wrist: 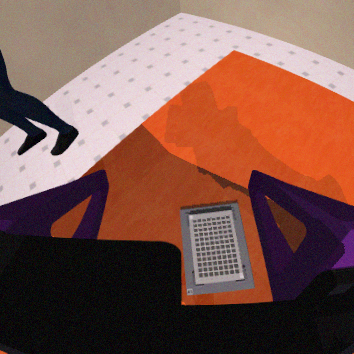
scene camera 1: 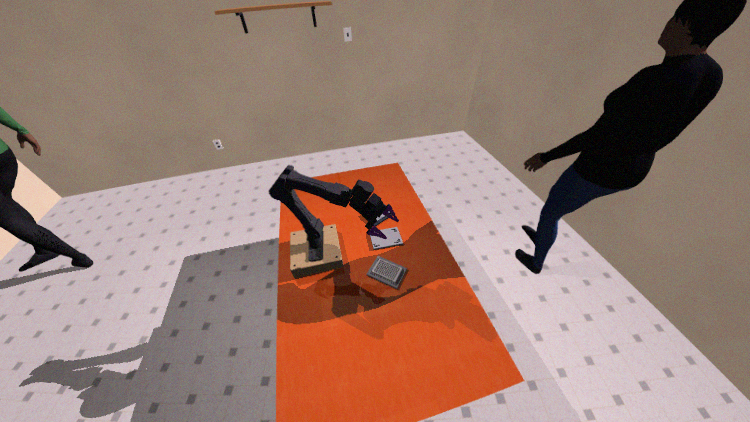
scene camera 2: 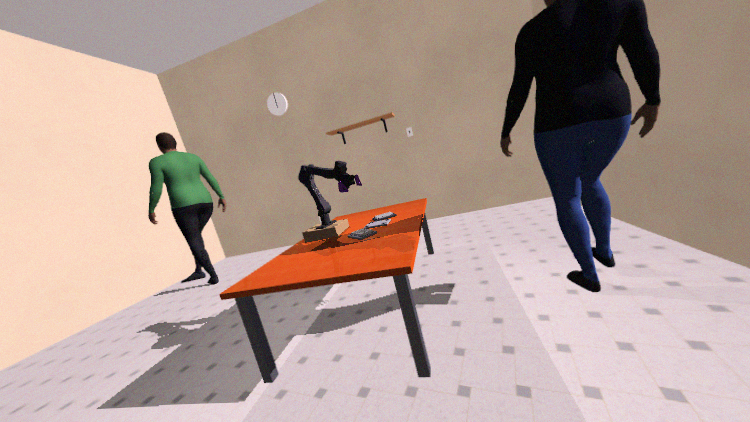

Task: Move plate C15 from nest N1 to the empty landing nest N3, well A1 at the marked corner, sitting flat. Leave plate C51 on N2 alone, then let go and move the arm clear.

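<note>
My gripper (scene camera 1: 391, 228) (scene camera 2: 351, 187) (wrist: 178, 177) is open and empty, high above the table. A light plate with a grid of wells (scene camera 1: 389, 269) (scene camera 2: 363, 231) (wrist: 215, 245) sits on a grey nest (wrist: 247, 275); in the wrist view it is below and between the fingers, nearer the right one. The nest's small label is too small to read. The empty landing nest N3 (scene camera 1: 387, 238) (scene camera 2: 378, 223), pale with dark corner marks, is in the middle of the row. Another nest with a plate (scene camera 2: 385, 215) is at the far end, mostly hidden by the gripper in scene camera 1. Which plate is C15 cannot be read.
The arm's wooden base block (scene camera 1: 314, 266) (scene camera 2: 326, 231) stands on the orange table (scene camera 1: 367, 367) (scene camera 2: 325, 270) (wrist: 295, 125), beside the row of nests. Dark shadows cross the table and the near plate. A person in black (scene camera 1: 639, 104) (scene camera 2: 582, 68) and one in green (scene camera 2: 186, 178) are beyond the table's edges.
</note>
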